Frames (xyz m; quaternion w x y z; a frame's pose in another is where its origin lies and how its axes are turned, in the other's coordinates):
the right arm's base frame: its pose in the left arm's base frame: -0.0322 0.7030 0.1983 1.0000 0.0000 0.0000 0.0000
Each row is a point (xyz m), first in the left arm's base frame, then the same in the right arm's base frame.
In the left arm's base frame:
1: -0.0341 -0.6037 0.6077
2: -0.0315 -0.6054 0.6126
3: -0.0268 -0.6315 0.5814
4: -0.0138 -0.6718 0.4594
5: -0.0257 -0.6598 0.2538
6: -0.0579 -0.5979 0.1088
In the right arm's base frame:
1: -0.0019 -1.3067 0.4094
2: 0.0007 -1.3084 0.4143
3: 0.0054 -1.3345 0.3831
4: 0.0184 -1.3748 0.2611
5: 0.0065 -1.3628 0.0555
6: -0.0257 -1.3009 -0.0895

